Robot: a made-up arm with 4 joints. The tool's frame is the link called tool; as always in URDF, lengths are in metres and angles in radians.
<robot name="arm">
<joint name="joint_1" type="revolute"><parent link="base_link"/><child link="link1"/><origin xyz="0.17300 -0.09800 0.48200" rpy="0.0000 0.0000 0.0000"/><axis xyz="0 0 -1"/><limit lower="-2.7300" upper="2.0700"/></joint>
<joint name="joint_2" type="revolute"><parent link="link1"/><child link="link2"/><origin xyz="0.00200 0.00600 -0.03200" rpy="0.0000 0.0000 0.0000"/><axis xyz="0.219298 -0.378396 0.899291"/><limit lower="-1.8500" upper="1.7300"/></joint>
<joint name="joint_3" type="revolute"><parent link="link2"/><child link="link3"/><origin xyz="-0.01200 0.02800 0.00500" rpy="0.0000 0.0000 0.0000"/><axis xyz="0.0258 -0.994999 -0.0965"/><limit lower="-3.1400" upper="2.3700"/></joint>
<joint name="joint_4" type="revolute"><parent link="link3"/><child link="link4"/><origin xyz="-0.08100 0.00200 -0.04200" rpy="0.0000 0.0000 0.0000"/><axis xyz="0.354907 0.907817 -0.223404"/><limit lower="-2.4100" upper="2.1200"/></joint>
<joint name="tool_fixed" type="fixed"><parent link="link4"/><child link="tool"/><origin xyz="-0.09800 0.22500 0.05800" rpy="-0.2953 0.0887 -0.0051"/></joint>
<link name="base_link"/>
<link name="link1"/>
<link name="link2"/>
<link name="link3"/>
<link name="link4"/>
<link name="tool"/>
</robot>
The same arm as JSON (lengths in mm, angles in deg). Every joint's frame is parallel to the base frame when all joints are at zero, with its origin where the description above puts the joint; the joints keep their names.
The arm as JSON. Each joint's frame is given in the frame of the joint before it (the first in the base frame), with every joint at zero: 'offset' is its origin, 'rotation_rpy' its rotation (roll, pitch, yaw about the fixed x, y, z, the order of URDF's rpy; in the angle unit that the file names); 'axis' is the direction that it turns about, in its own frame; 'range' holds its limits. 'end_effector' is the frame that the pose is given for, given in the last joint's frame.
{
  "length_unit": "mm",
  "angle_unit": "deg",
  "chain": [
    {
      "id": "joint_1",
      "offset": [
        173.0,
        -98.0,
        482.0
      ],
      "rotation_rpy": [
        0.0,
        0.0,
        0.0
      ],
      "axis": [
        0.0,
        0.0,
        -1.0
      ],
      "range": [
        -156.42,
        118.6
      ]
    },
    {
      "id": "joint_2",
      "offset": [
        2.0,
        6.0,
        -32.0
      ],
      "rotation_rpy": [
        0.0,
        0.0,
        0.0
      ],
      "axis": [
        0.219298,
        -0.378396,
        0.899291
      ],
      "range": [
        -106.0,
        99.12
      ]
    },
    {
      "id": "joint_3",
      "offset": [
        -12.0,
        28.0,
        5.0
      ],
      "rotation_rpy": [
        0.0,
        0.0,
        0.0
      ],
      "axis": [
        0.0258,
        -0.994999,
        -0.0965
      ],
      "range": [
        -179.91,
        135.79
      ]
    },
    {
      "id": "joint_4",
      "offset": [
        -81.0,
        2.0,
        -42.0
      ],
      "rotation_rpy": [
        0.0,
        0.0,
        0.0
      ],
      "axis": [
        0.354907,
        0.907817,
        -0.223404
      ],
      "range": [
        -138.08,
        121.47
      ]
    }
  ],
  "end_effector": {
    "offset": [
      -98.0,
      225.0,
      58.0
    ],
    "rotation_rpy": [
      -16.92,
      5.08,
      -0.29
    ]
  }
}

